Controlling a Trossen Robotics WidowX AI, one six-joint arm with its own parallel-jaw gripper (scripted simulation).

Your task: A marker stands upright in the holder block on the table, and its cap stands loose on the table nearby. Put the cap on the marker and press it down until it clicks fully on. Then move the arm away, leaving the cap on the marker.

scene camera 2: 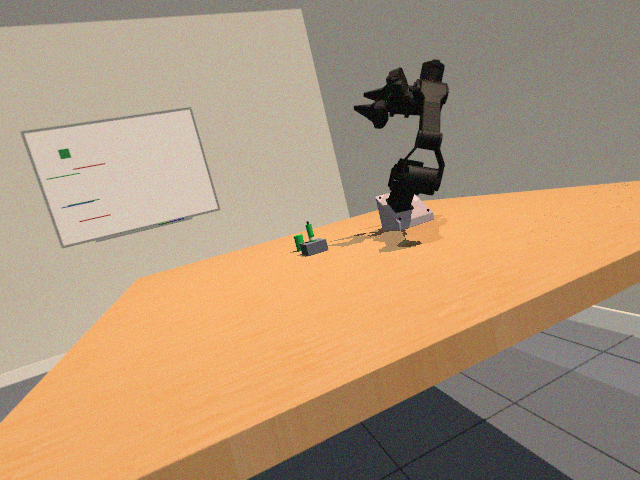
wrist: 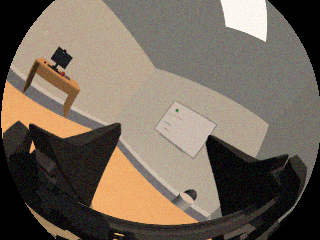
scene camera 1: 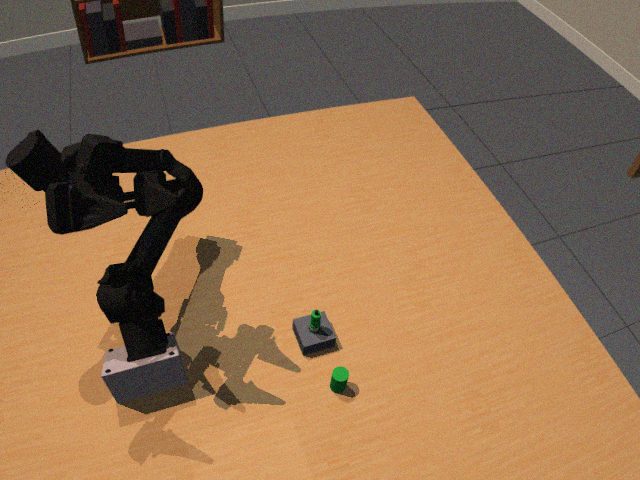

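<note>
Open and empty, the gripper [scene camera 1: 152, 204] holds nothing. Scene camera 2 offers its own sight of the gripper [scene camera 2: 358, 101], and so does the wrist view of the gripper [wrist: 165, 134].
</note>
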